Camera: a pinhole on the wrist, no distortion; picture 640 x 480 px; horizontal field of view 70.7 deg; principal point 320.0 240.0 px. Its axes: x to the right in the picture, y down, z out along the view. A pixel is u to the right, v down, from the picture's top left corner.
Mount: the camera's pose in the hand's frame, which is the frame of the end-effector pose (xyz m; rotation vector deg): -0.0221 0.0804 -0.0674 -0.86 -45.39 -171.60
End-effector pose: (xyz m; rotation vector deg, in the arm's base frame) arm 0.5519 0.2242 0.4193 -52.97 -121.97 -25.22
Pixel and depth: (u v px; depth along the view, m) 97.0 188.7 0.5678
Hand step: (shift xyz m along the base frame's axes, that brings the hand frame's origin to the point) 0.0027 0.6293 -0.0551
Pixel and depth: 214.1 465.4 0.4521
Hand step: -0.1808 0.3647 -0.2116
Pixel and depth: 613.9 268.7 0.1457
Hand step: 0.1223 0.0772 -0.1297
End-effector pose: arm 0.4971 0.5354 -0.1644 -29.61 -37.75 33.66
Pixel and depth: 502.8 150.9 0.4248
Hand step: -0.4287 0.1953 -0.1193
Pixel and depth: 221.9 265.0 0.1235
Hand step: -0.0720 0.1123 -0.0521
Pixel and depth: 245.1 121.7 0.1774
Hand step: -0.1105 0.1701 -0.0826
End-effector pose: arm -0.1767 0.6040 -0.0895 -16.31 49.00 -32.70
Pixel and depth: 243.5 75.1 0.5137
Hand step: 0.4289 0.3795 -0.0835
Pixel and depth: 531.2 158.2 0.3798
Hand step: 0.1894 0.3822 0.1283
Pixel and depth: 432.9 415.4 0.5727
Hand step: 0.3991 0.2311 0.3661
